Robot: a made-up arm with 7 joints. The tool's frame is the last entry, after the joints.
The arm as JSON. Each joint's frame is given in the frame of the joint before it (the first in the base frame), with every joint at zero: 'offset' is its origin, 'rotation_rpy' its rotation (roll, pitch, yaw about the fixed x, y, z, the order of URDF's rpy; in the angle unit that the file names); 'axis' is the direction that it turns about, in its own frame. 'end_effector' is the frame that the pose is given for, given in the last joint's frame.
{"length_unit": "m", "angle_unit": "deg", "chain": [
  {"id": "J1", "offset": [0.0, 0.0, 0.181], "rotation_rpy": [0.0, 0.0, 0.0], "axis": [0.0, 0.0, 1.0]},
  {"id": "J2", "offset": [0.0, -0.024, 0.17], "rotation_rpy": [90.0, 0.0, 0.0], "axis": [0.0, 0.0, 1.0]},
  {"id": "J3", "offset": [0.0, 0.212, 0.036], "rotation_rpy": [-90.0, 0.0, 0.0], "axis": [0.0, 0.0, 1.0]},
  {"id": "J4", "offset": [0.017, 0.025, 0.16], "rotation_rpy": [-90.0, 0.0, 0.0], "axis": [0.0, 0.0, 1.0]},
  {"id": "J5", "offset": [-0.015, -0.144, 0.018], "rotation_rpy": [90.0, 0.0, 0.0], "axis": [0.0, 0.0, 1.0]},
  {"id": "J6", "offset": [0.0, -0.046, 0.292], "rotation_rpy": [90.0, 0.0, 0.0], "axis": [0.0, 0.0, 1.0]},
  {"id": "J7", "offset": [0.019, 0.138, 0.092], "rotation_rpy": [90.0, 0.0, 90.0], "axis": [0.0, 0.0, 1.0]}
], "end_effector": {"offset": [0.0, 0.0, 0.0], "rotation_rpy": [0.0, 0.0, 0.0]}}
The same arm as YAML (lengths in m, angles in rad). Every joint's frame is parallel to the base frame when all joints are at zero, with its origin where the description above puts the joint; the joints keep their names.
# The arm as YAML. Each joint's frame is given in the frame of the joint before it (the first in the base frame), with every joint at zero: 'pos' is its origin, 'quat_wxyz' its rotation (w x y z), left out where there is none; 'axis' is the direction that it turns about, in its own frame. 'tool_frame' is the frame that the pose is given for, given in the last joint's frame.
length_unit: m
angle_unit: rad
joints:
  - joint: J1
    pos: [0.0, 0.0, 0.181]
    axis: "+z"
  - joint: J2
    pos: [0.0, -0.024, 0.17]
    axis: "-y"
  - joint: J3
    pos: [0.0, -0.036, 0.212]
    axis: "+z"
  - joint: J4
    pos: [0.017, 0.025, 0.16]
    axis: "+y"
  - joint: J5
    pos: [-0.015, 0.018, 0.144]
    axis: "+z"
  - joint: J6
    pos: [0.0, -0.046, 0.292]
    axis: "-y"
  - joint: J7
    pos: [0.019, -0.092, 0.138]
    axis: "+x"
tool_frame:
  pos: [0.0, 0.0, 0.0]
  quat_wxyz: [0.0, 0.707107, 0.0, 0.707107]

